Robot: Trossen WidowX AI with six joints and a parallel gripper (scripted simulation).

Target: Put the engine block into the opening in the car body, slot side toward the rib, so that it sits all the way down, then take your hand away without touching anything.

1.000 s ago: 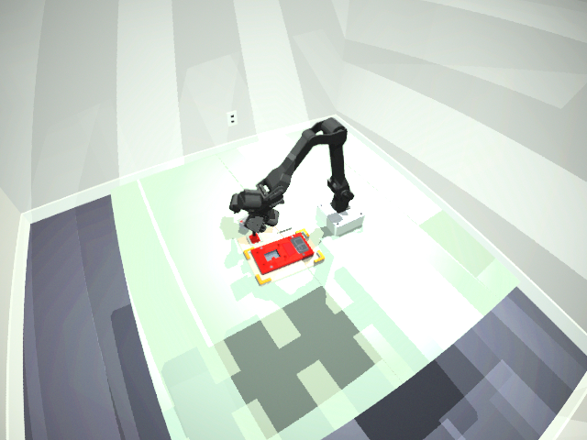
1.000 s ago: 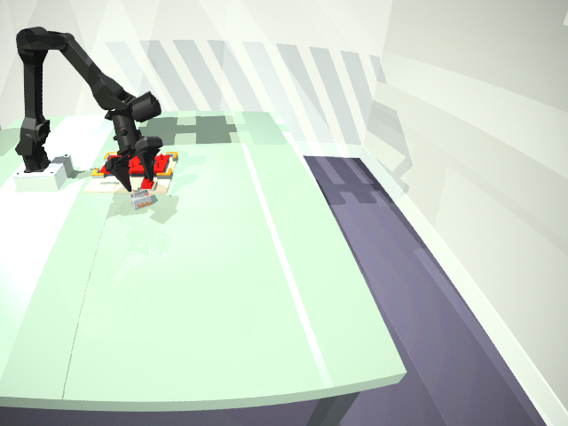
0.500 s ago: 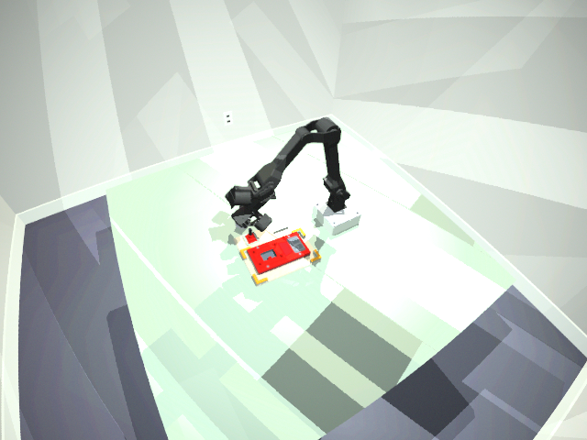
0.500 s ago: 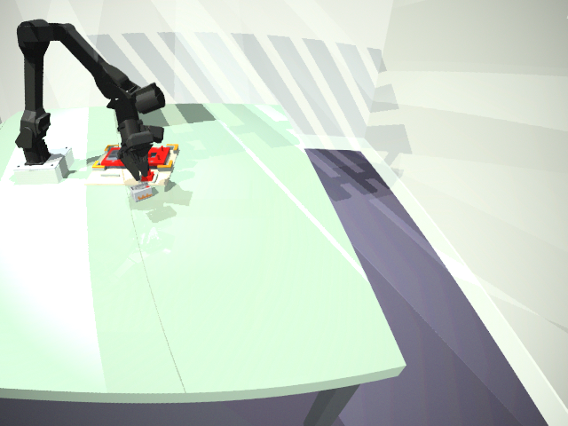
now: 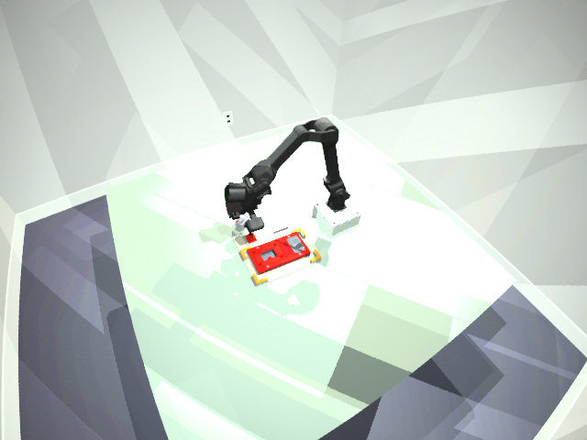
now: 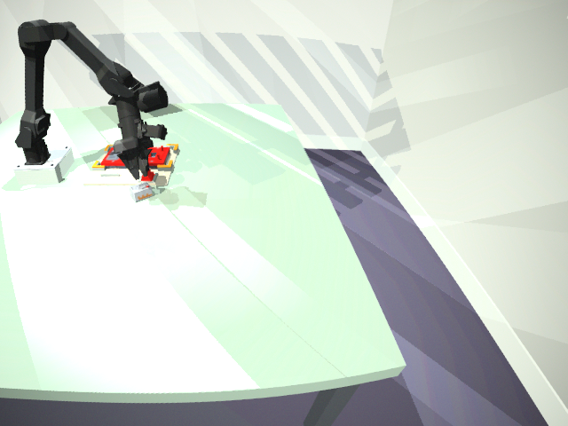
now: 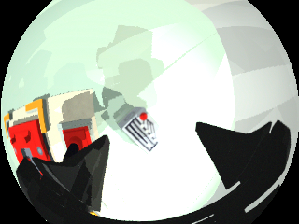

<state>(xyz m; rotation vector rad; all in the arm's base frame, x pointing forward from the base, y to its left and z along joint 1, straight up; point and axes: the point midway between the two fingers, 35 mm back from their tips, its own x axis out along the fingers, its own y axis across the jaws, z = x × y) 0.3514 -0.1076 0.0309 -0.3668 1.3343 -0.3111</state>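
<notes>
The grey engine block lies 10 mm behind my gripper tip and 40 mm below it.
</notes>
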